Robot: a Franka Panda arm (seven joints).
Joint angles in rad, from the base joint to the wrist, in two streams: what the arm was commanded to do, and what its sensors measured. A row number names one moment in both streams.
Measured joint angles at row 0:
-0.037 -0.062 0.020 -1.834 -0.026 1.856 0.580
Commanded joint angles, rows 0 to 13:
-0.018 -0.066 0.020 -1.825 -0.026 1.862 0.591
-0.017 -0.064 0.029 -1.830 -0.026 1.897 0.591
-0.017 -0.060 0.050 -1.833 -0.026 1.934 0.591
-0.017 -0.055 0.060 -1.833 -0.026 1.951 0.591
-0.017 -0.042 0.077 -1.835 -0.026 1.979 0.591
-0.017 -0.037 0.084 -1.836 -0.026 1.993 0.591
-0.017 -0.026 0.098 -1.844 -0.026 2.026 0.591
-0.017 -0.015 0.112 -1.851 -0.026 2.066 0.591
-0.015 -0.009 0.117 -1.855 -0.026 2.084 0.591
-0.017 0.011 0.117 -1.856 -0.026 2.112 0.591
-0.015 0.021 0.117 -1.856 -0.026 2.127 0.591
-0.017 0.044 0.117 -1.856 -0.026 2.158 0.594
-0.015 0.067 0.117 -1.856 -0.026 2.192 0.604
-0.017 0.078 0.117 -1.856 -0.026 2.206 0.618
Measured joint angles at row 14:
-0.014 0.019 0.115 -1.858 -0.026 2.122 0.584
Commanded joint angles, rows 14 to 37:
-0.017 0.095 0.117 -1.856 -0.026 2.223 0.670
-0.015 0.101 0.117 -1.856 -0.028 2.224 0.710
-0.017 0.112 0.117 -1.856 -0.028 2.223 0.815
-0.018 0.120 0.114 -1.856 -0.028 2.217 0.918
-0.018 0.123 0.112 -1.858 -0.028 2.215 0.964
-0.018 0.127 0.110 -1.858 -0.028 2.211 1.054
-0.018 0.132 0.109 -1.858 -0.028 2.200 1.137
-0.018 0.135 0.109 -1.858 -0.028 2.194 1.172
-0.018 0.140 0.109 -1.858 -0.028 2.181 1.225
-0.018 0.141 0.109 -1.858 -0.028 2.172 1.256
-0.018 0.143 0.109 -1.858 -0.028 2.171 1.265
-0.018 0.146 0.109 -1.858 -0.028 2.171 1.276
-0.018 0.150 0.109 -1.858 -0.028 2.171 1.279
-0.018 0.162 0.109 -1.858 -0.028 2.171 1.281
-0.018 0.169 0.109 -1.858 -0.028 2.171 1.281
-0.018 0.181 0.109 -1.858 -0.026 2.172 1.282
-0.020 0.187 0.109 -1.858 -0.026 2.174 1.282
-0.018 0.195 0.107 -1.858 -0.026 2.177 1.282
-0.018 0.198 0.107 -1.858 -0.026 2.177 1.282
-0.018 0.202 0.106 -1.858 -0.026 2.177 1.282
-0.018 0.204 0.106 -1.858 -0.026 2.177 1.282
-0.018 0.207 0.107 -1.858 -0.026 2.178 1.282
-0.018 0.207 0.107 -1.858 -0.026 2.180 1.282
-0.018 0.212 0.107 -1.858 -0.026 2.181 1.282
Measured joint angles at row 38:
-0.019 0.199 0.108 -1.862 -0.026 2.186 1.262
